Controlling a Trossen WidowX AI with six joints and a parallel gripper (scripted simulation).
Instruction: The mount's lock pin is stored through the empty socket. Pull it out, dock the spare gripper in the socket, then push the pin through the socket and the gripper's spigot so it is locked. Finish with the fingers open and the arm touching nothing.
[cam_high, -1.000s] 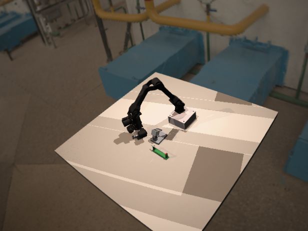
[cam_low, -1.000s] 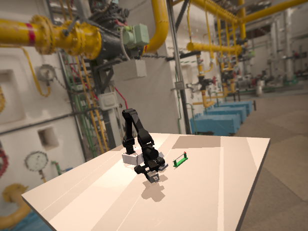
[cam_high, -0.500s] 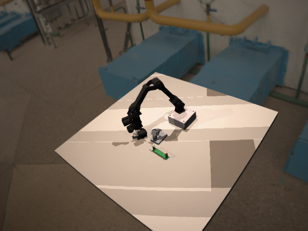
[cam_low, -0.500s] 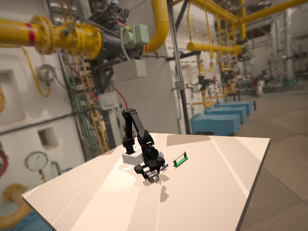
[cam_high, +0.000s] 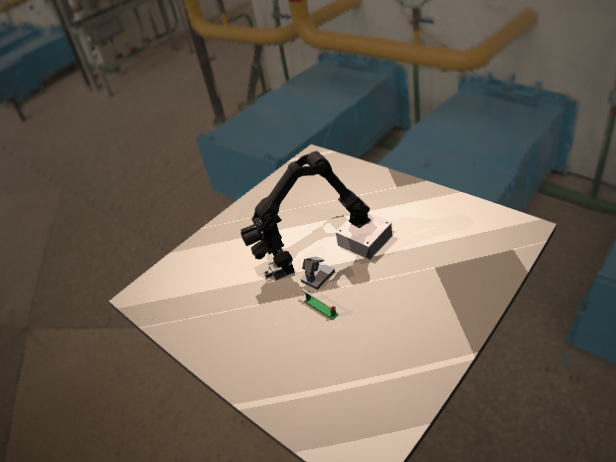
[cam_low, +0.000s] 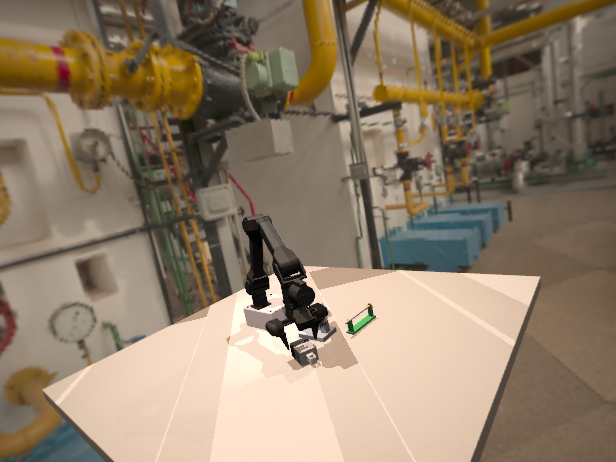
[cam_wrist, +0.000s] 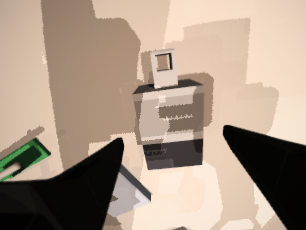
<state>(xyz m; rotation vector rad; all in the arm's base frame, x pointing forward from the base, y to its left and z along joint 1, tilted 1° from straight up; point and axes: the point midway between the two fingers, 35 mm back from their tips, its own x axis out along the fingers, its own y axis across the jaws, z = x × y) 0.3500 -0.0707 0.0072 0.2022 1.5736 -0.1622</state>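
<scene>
Now: the spare gripper 10 mm ahead of my gripper tip and 20 mm below it. The rest, counted from my gripper tip: grey mount 70 mm behind, 130 mm to the left, 10 mm above; then green cradle 10 mm ahead, 250 mm to the left, 20 mm below.
</scene>
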